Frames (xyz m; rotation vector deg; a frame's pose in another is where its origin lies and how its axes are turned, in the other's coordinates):
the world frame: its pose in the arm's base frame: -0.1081 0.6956 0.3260 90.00 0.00 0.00
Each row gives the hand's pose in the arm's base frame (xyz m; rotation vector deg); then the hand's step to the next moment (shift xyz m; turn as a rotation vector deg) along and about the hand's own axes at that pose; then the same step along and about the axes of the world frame.
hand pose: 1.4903 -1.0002 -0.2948 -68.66 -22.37 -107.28
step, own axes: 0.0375 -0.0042 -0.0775 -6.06 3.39 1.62
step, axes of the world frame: -0.0552 -0.0053 0.0660 4.68 -4.97 -2.04
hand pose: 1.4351 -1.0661 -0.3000 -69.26 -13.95 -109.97
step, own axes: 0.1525 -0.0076 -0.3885 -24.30 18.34 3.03
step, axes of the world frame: -0.2890 -0.0744 0.2919 19.97 -22.94 -3.28
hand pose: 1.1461 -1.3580 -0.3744 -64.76 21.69 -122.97
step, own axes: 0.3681 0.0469 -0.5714 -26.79 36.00 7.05
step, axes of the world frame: -0.5899 -0.1307 0.3148 31.79 -31.51 7.73
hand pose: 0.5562 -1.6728 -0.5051 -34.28 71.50 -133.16
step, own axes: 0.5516 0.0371 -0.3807 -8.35 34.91 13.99
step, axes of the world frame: -0.6543 -0.1300 0.0743 20.48 -24.03 22.07
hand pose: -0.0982 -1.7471 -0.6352 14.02 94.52 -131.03
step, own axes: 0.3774 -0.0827 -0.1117 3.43 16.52 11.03
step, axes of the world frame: -0.3871 -0.0810 -0.0733 2.96 -12.27 15.71
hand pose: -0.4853 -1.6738 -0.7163 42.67 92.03 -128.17
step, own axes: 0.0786 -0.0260 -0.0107 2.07 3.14 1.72
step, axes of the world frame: -0.0756 -0.0262 -0.0239 -0.52 -3.22 2.54
